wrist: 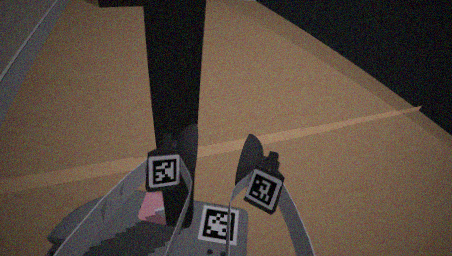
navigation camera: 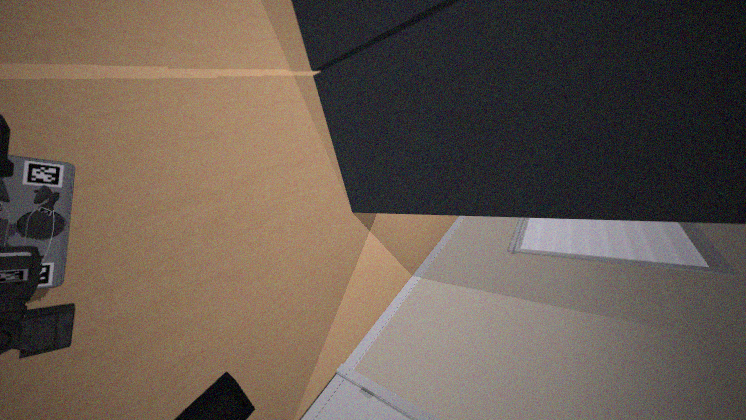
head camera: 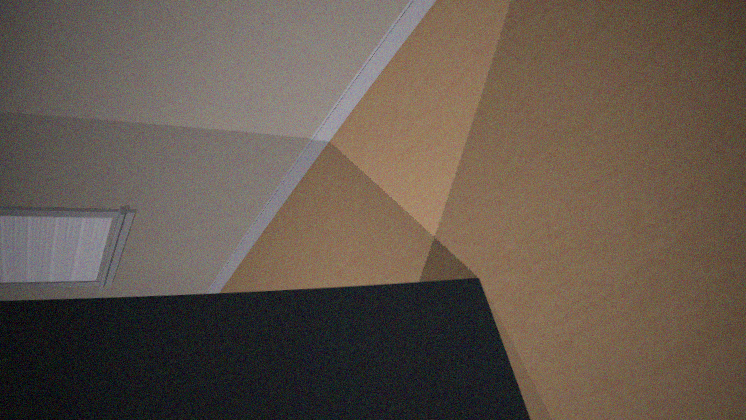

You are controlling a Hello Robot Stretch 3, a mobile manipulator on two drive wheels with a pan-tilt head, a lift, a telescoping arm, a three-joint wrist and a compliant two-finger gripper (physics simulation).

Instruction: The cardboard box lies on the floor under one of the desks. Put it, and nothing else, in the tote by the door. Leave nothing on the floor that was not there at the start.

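Pixels of known places: gripper, between the fingertips: (wrist: 220, 147) (navigation camera: 24, 184); robot's base, origin of its link: (navigation camera: 41, 221).
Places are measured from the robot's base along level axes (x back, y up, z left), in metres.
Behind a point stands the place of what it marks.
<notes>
My gripper (wrist: 220, 147) @(x 0.019, y 0.382, z 0.091 m) is open in the wrist view, with bare floor seen between its two fingers. It hangs above my own grey base, beside the black mast. In the navigation camera, dark parts of the wrist or gripper show at the left edge, cut off by the frame. A black, box-shaped thing (navigation camera: 221, 399) @(x -0.539, y 0.004, z -0.798 m), which looks like the tote, stands on the floor at the bottom of the navigation view, near the white door. Its inside cannot be made out. The cardboard box does not show in any view.
A large dark cabinet or desk block (head camera: 234, 354) @(x -1.277, y 0.837, z 0.233 m) (navigation camera: 522, 114) @(x -1.141, y 1.087, z 0.501 m) (wrist: 415, 45) stands on the wooden floor. Behind it is a beige wall (head camera: 182, 78) @(x -2.045, y 0.754, z -0.628 m) (navigation camera: 522, 339) @(x -1.948, y 1.009, z -0.677 m) with a window (head camera: 52, 247) @(x -3.225, y 1.126, z -0.024 m) (navigation camera: 600, 240) @(x -3.201, y 1.464, z -0.036 m). Part of the white door (navigation camera: 344, 401) @(x -1.166, y 0.186, z -1.052 m) shows. My grey base (navigation camera: 65, 224) @(x -0.042, y 0.098, z -0.003 m) is at the left.
</notes>
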